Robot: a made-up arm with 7 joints. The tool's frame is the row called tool.
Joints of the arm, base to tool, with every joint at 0 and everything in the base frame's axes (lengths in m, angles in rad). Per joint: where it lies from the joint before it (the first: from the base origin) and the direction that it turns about. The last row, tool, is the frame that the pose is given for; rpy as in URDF.
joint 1: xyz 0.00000 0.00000 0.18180 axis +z
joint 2: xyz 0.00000 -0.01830 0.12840 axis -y
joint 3: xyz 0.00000 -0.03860 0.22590 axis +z
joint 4: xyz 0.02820 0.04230 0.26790 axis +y
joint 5: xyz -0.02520 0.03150 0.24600 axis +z
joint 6: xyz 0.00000 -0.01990 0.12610 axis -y
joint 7: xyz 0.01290 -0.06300 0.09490 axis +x
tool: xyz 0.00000 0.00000 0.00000 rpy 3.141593 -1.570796 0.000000
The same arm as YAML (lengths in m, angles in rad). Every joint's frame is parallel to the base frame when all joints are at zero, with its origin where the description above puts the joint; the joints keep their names.
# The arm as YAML. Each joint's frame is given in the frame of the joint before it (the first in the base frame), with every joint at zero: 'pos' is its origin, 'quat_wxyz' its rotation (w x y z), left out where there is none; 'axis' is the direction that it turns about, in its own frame. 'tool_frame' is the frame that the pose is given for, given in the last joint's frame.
length_unit: m
angle_unit: rad
joints:
  - joint: joint 1
    pos: [0.0, 0.0, 0.1818]
    axis: "+z"
  - joint: joint 2
    pos: [0.0, -0.0183, 0.1284]
    axis: "-y"
  - joint: joint 3
    pos: [0.0, -0.0386, 0.2259]
    axis: "+z"
  - joint: joint 4
    pos: [0.0282, 0.0423, 0.2679]
    axis: "+y"
  - joint: joint 5
    pos: [-0.0252, 0.0315, 0.246]
    axis: "+z"
  - joint: joint 6
    pos: [0.0, -0.0199, 0.1261]
    axis: "-y"
  - joint: joint 7
    pos: [0.0129, -0.063, 0.0949]
    axis: "+x"
tool_frame:
  pos: [0.0, 0.0, 0.0]
  quat_wxyz: [0.0, 0.707107, 0.0, 0.707107]

